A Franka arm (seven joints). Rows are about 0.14 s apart.
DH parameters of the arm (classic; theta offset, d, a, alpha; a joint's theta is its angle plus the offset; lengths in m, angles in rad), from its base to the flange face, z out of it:
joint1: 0 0.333 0 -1.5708
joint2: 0 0 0 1.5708
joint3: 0 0.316 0.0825 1.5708
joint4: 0 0 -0.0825 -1.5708
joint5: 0 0.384 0 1.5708
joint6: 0 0 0.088 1.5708
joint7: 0 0.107 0 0
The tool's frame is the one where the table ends.
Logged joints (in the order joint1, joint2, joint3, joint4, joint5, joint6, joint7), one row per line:
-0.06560 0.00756 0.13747 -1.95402 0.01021 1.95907 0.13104
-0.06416 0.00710 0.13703 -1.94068 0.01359 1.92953 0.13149
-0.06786 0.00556 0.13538 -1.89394 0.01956 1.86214 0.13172
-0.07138 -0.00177 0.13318 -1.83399 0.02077 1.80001 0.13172
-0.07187 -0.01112 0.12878 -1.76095 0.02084 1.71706 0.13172
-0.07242 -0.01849 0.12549 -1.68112 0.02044 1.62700 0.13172
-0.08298 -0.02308 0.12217 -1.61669 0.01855 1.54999 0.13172
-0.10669 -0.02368 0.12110 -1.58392 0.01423 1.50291 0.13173
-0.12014 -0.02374 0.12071 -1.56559 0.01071 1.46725 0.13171
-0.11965 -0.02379 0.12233 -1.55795 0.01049 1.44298 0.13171
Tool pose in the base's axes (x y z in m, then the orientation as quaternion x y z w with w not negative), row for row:
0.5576 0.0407 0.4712 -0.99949 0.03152 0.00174 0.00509
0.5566 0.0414 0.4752 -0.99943 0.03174 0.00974 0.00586
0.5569 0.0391 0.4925 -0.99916 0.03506 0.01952 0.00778
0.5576 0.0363 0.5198 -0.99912 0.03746 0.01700 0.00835
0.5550 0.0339 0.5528 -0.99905 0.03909 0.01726 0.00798
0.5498 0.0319 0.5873 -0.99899 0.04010 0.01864 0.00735
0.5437 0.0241 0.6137 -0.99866 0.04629 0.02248 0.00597
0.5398 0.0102 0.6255 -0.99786 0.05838 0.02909 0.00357
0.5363 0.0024 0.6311 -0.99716 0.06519 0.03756 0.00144
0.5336 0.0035 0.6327 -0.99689 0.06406 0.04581 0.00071
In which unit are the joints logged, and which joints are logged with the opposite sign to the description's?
The joints are logged in radians. Opposite sign: none.
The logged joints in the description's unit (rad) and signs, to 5 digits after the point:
-0.06560 0.00756 0.13747 -1.95402 0.01021 1.95907 0.13104
-0.06416 0.00710 0.13703 -1.94068 0.01359 1.92953 0.13149
-0.06786 0.00556 0.13538 -1.89394 0.01956 1.86214 0.13172
-0.07138 -0.00177 0.13318 -1.83399 0.02077 1.80001 0.13172
-0.07187 -0.01112 0.12878 -1.76095 0.02084 1.71706 0.13172
-0.07242 -0.01849 0.12549 -1.68112 0.02044 1.62700 0.13172
-0.08298 -0.02308 0.12217 -1.61669 0.01855 1.54999 0.13172
-0.10669 -0.02368 0.12110 -1.58392 0.01423 1.50291 0.13173
-0.12014 -0.02374 0.12071 -1.56559 0.01071 1.46725 0.13171
-0.11965 -0.02379 0.12233 -1.55795 0.01049 1.44298 0.13171

